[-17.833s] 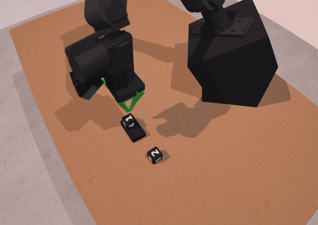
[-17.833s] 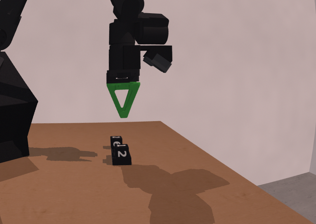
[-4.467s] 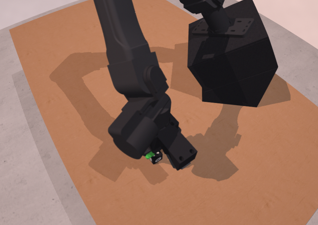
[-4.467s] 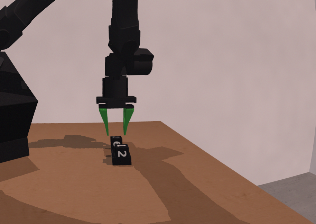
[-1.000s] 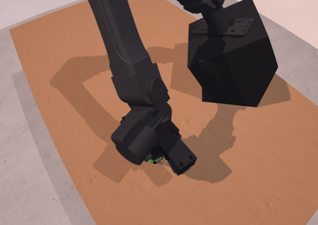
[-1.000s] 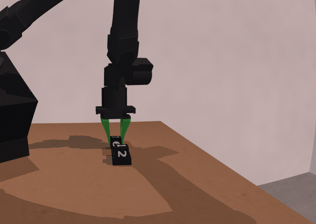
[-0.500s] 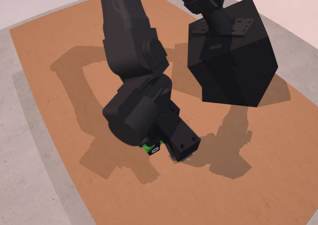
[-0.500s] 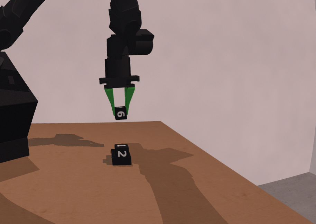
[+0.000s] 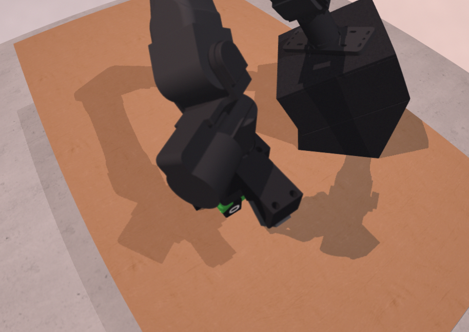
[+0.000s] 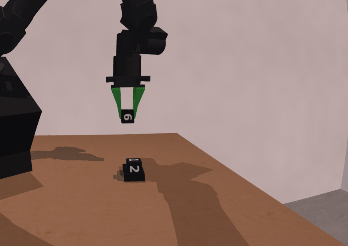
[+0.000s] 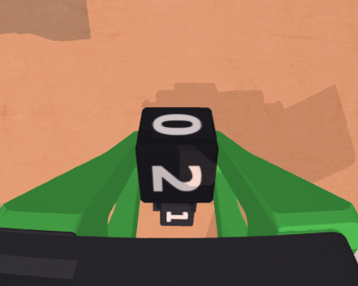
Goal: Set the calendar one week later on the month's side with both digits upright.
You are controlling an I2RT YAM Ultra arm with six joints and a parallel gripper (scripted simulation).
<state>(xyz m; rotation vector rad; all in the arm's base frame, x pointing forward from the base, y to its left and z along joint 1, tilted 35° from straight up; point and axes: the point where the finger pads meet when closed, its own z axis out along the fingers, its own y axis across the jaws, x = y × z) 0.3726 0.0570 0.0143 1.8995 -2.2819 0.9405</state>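
The black tray lies 3 cm behind my hand, 11 cm to the right of it and 11 cm below it.
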